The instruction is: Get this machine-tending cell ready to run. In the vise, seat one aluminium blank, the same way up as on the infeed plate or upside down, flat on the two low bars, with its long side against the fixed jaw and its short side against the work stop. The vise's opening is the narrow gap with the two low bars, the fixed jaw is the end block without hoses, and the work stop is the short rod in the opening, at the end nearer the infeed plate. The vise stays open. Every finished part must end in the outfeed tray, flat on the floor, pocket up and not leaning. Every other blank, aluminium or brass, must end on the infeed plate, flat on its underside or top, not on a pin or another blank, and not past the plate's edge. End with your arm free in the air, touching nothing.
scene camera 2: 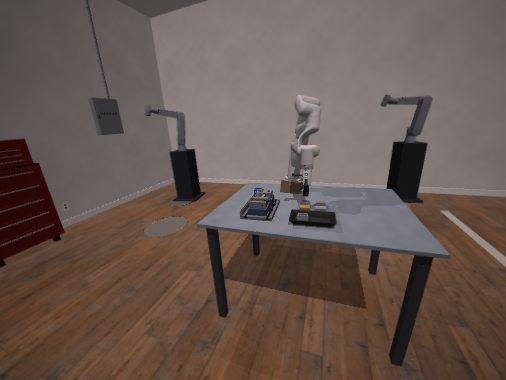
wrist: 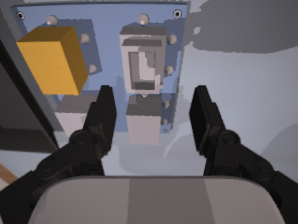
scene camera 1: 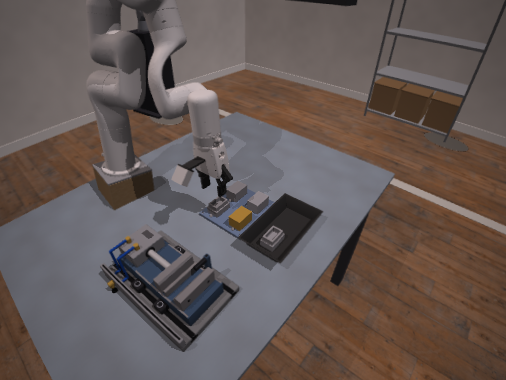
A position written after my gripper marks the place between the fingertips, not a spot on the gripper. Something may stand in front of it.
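Note:
In scene camera 1 I can see my gripper [scene camera 1: 214, 190], along with an infeed plate [scene camera 1: 222, 221] and a vise [scene camera 1: 150, 268]. The wrist view gives me my gripper [wrist: 153, 99] again and the infeed plate [wrist: 103, 50] too. It also shows me a brass blank [wrist: 53, 54], an aluminium blank [wrist: 71, 112] and another aluminium blank [wrist: 143, 115], as well as a finished part [wrist: 141, 46].

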